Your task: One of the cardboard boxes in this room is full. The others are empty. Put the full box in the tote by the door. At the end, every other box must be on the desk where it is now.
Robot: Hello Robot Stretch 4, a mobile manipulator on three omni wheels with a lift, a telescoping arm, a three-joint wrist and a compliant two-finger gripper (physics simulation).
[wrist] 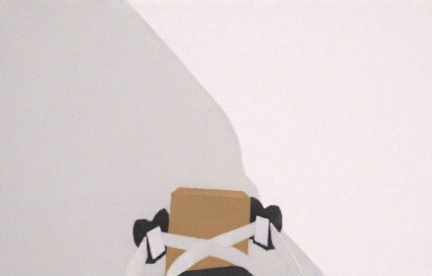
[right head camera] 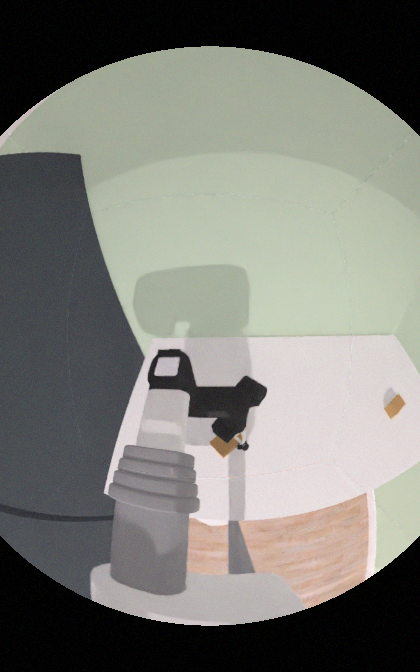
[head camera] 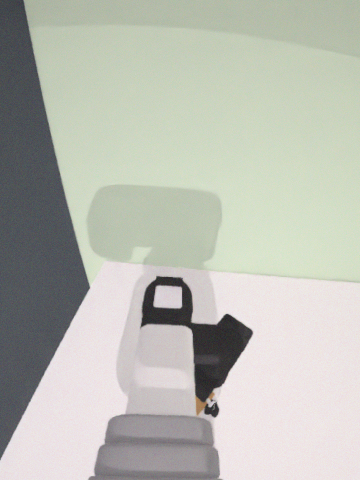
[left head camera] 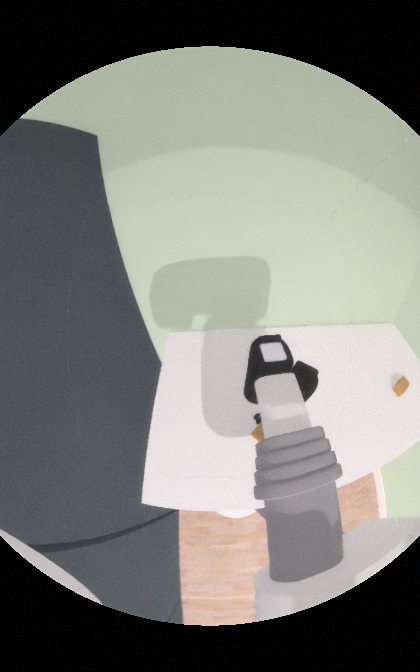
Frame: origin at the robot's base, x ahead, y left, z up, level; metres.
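Where they show: gripper, between the fingertips: (wrist: 208, 219) (head camera: 195, 397).
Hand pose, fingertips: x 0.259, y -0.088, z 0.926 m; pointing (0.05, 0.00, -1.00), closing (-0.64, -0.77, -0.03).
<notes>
After its pixels a point has its place.
A brown cardboard box (head camera: 200, 405) @[x 0.230, y -0.091, z 0.973 m] (left head camera: 258, 432) (right head camera: 222, 446) (wrist: 210, 210) @[x 0.268, y -0.100, z 0.974 m] is on the white desk (head camera: 290, 375) @[x 0.313, y -0.372, z 0.922 m] (left head camera: 350, 360) (right head camera: 320, 400) (wrist: 350, 100) @[x 0.241, y -0.266, z 0.922 m], partly hidden by my arm and wrist in the head views. My gripper (wrist: 208, 219) @[x 0.259, y -0.088, z 0.926 m] is shut on this box, with one dark fingertip against each side in the wrist view. Whether the box touches the desk I cannot tell. A second cardboard box (left head camera: 401, 386) (right head camera: 395, 406) stands apart on the right part of the desk. The contents of the boxes cannot be seen. The tote and the door do not show.
A tall dark grey panel (head camera: 30, 200) @[x 0.603, y 0.416, z 1.279 m] (left head camera: 50, 325) (right head camera: 45, 325) stands along the left side of the desk. A pale green wall (head camera: 200, 125) @[x 0.780, y -0.065, z 1.488 m] (left head camera: 225, 225) (right head camera: 225, 225) is behind the desk. Wood floor (left head camera: 220, 560) (right head camera: 310, 545) shows in front of the desk.
</notes>
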